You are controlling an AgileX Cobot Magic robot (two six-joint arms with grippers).
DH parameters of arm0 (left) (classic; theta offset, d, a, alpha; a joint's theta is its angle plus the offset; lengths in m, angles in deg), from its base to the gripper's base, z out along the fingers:
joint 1: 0 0.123 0 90
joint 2: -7.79 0 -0.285 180
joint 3: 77.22 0 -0.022 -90
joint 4: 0 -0.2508 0 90
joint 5: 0 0 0.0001 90
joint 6: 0 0.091 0 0
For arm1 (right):
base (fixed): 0 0 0 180
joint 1: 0 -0.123 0 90
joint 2: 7.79 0 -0.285 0
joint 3: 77.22 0 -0.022 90
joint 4: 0 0.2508 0 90
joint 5: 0 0 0.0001 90
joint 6: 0 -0.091 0 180
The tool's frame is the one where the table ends.
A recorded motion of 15 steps. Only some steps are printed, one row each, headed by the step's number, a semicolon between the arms.
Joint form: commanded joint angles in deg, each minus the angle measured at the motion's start. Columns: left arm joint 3, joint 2, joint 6, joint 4, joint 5, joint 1; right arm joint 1, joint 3, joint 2, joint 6, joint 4, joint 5.
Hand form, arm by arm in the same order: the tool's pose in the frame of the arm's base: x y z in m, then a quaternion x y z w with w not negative. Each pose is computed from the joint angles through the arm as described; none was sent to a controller.
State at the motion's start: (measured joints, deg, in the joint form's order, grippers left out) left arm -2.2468 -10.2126 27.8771 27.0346 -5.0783 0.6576; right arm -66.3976 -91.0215 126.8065 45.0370 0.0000 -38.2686
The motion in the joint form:
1: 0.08 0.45 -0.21 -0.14 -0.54 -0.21; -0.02 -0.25 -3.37 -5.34 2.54 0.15
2: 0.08 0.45 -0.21 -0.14 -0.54 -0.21; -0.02 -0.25 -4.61 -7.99 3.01 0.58
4: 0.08 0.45 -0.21 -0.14 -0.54 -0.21; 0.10 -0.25 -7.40 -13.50 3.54 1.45
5: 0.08 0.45 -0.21 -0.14 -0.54 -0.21; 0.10 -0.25 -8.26 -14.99 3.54 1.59
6: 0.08 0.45 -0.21 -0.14 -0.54 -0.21; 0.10 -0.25 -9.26 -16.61 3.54 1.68
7: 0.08 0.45 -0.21 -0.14 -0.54 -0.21; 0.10 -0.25 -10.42 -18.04 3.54 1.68
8: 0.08 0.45 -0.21 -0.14 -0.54 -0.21; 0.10 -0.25 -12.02 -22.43 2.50 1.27
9: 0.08 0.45 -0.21 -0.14 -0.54 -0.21; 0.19 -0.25 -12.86 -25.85 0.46 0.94
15: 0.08 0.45 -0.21 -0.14 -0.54 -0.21; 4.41 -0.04 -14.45 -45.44 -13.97 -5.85
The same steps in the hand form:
1: 0.0706 0.0045 0.2233 -0.01335 0.69198 0.02371 0.72141; 0.1813 0.4216 0.1597 -0.77206 0.59823 0.06606 0.20415
2: 0.0706 0.0045 0.2233 -0.01335 0.69198 0.02371 0.72141; 0.1808 0.4215 0.1700 -0.75389 0.61581 0.07753 0.21546
4: 0.0706 0.0045 0.2233 -0.01335 0.69198 0.02371 0.72141; 0.1806 0.4199 0.1929 -0.71513 0.64878 0.10054 0.23992
5: 0.0706 0.0045 0.2233 -0.01335 0.69198 0.02371 0.72141; 0.1803 0.4190 0.1999 -0.70502 0.65638 0.10639 0.24655
6: 0.0706 0.0045 0.2233 -0.01335 0.69198 0.02371 0.72141; 0.1798 0.4178 0.2079 -0.69390 0.66439 0.11297 0.25363
7: 0.0706 0.0045 0.2233 -0.01335 0.69198 0.02371 0.72141; 0.1790 0.4162 0.2171 -0.68365 0.67086 0.11957 0.26128
8: 0.0706 0.0045 0.2233 -0.01335 0.69198 0.02371 0.72141; 0.1786 0.4127 0.2293 -0.65960 0.69054 0.12667 0.26841
9: 0.0706 0.0045 0.2233 -0.01335 0.69198 0.02371 0.72141; 0.1802 0.4098 0.2355 -0.64506 0.70252 0.12292 0.27433
15: 0.0706 0.0045 0.2233 -0.01335 0.69198 0.02371 0.72141; 0.2180 0.3772 0.2428 -0.54525 0.79226 0.04215 0.27066

